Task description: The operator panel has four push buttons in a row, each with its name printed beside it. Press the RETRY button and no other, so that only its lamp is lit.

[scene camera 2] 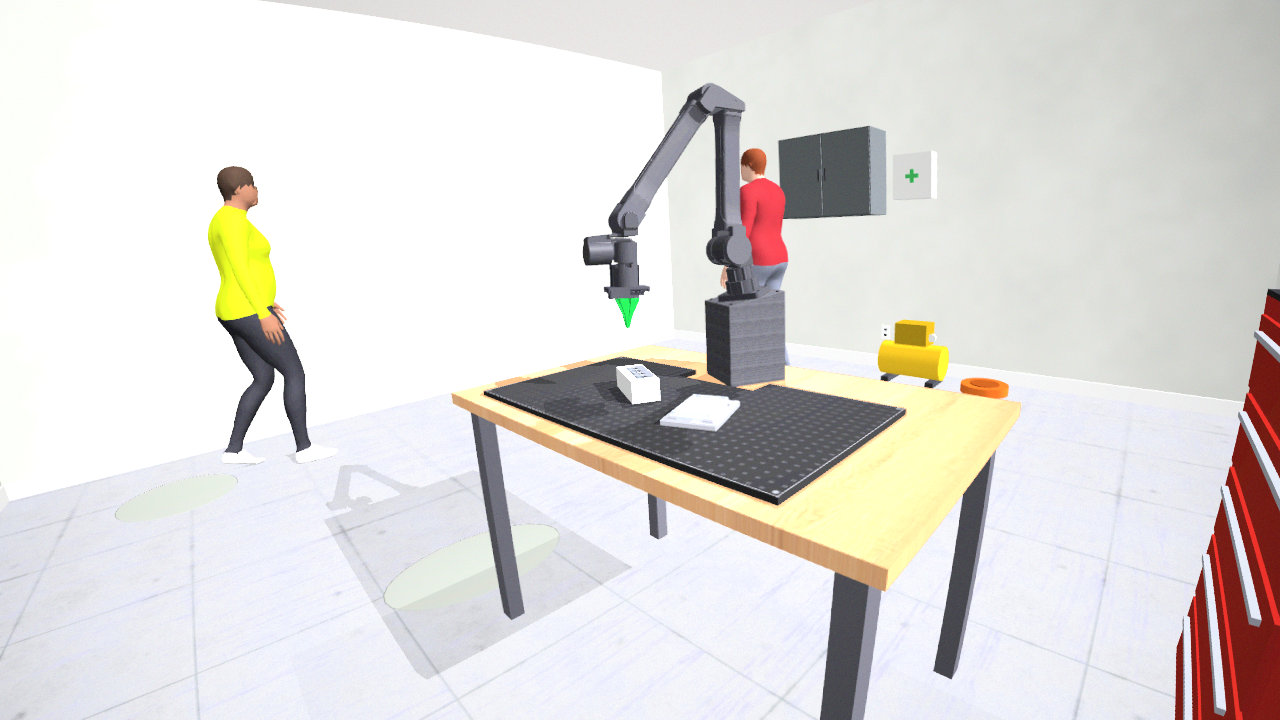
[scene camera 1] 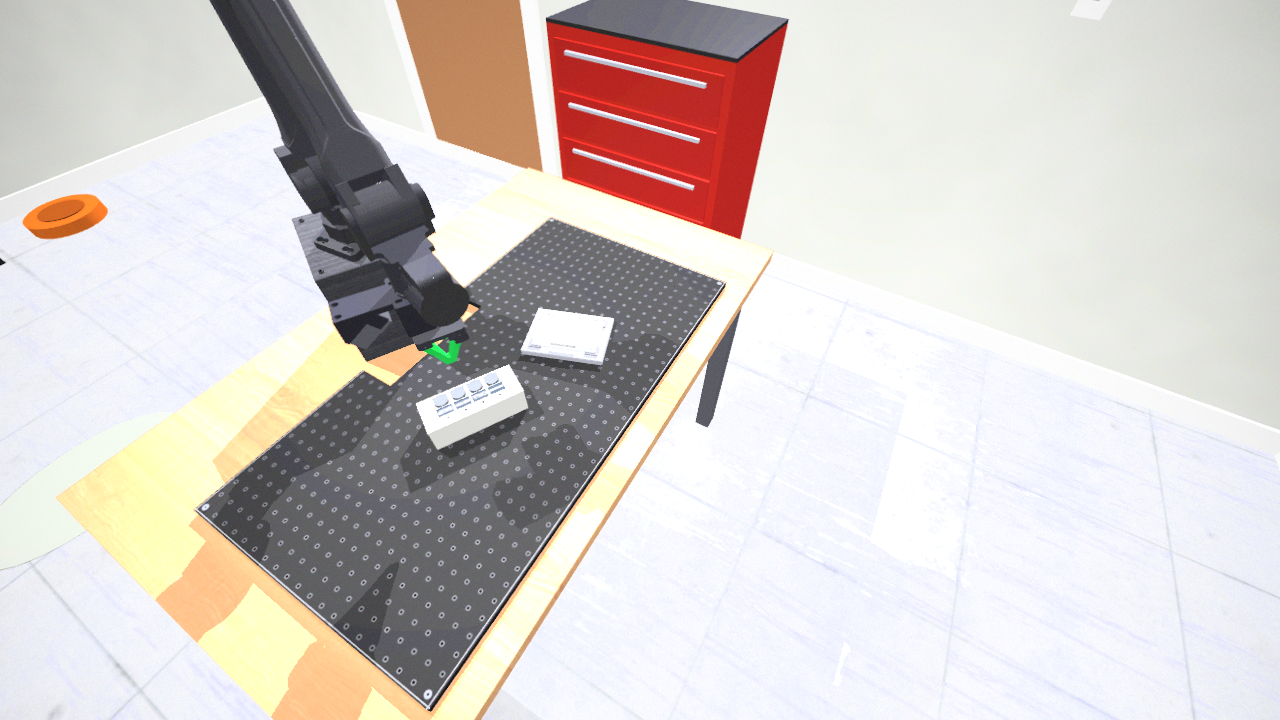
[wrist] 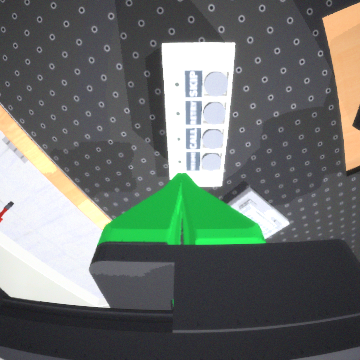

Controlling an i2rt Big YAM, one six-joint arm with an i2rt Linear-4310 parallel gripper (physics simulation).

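Frame: origin at the arm's base, x ahead, y left, z up, level; millimetres.
Where they show: gripper, between the fingertips: [scene camera 2: 627,327] [scene camera 1: 451,361] [wrist: 181,180]; arm's base, origin of its link: [scene camera 2: 744,296].
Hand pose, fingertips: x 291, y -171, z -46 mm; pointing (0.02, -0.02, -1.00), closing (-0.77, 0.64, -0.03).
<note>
Things, the pixels of their top centre, and the offset from my fingertips. Level surfaces: height alone.
- white operator panel, centre of its top: [wrist: 197,126] [scene camera 1: 469,396] [scene camera 2: 636,371] dx -8, dy +13, dz -110 mm
- RETRY button, centre of its top: [wrist: 214,113] [scene camera 1: 457,392] dx -31, dy +13, dz -110 mm
- CALL button, centre of its top: [wrist: 212,139] [scene camera 1: 474,385] dx -12, dy +36, dz -110 mm
- flat white device, centre of its top: [wrist: 237,237] [scene camera 1: 568,328] [scene camera 2: 701,403] dx +69, dy +239, dz -139 mm
- perforated board, height of its surface: dz -165 mm
- wooden table's, height of its surface: dz -178 mm
The white operator panel [scene camera 1: 480,421] [scene camera 2: 640,390] [wrist: 197,56] rests on the black perforated board. In the wrist view, its row of round grey buttons runs from SKIP at the top through the RETRY button [wrist: 214,113] and the CALL button [wrist: 212,139] to a fourth whose label is too small to read. The small lamp dots beside the labels look dark. My gripper [scene camera 1: 454,360] [scene camera 2: 627,325] [wrist: 181,180] is shut and empty, its green fingertips together. It hangs above the panel, touching nothing; in the wrist view the tips overlap the panel's lower edge, beyond the fourth button.
A flat white device [scene camera 1: 568,333] [scene camera 2: 700,411] [wrist: 270,222] lies on the perforated board [scene camera 1: 358,501] [scene camera 2: 787,447] near the panel. The arm's base block [scene camera 2: 744,340] stands at the wooden table's [scene camera 2: 948,429] back edge. A red drawer cabinet [scene camera 1: 644,134] stands beyond the table.
</note>
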